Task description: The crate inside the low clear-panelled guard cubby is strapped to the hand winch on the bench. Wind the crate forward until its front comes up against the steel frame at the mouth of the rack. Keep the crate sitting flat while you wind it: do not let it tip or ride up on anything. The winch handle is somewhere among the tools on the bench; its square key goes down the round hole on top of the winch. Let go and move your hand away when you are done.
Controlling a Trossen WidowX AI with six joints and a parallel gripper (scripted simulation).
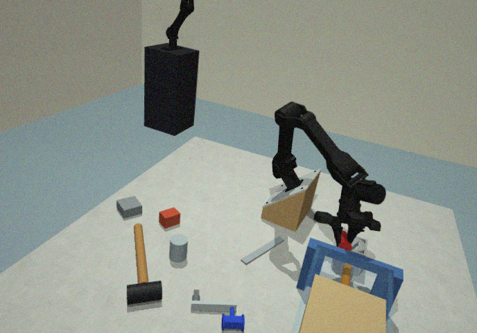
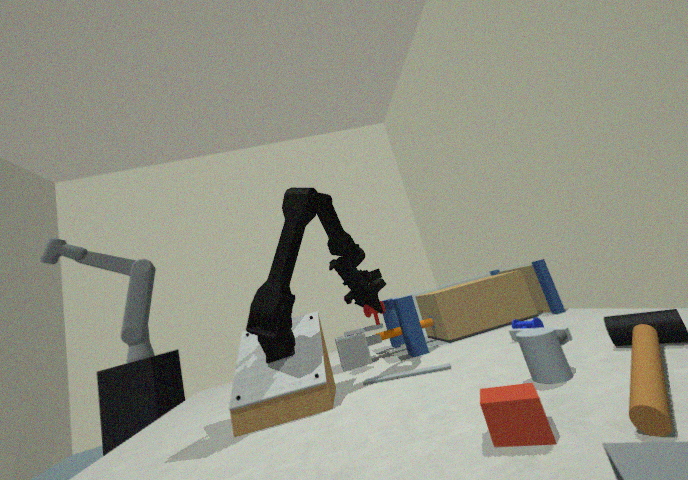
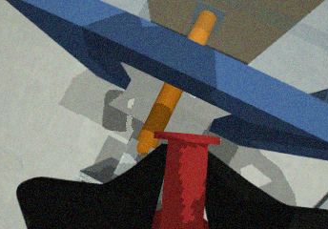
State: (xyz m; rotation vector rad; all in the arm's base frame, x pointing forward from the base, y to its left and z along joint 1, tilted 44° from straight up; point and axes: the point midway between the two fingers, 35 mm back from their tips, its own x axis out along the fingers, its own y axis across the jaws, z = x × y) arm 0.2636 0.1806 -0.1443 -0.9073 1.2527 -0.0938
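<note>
My gripper tip is 50 mm past the red-knobbed crank handle, 30 mm above it and 10 mm to the right of it. Also, from my gripper tip: blue steel frame 50 mm ahead, 30 mm to the left, 30 mm below; red knob 20 mm behind, 10 mm to the right; winch 130 mm behind, 100 mm below, 20 mm to the left.
</note>
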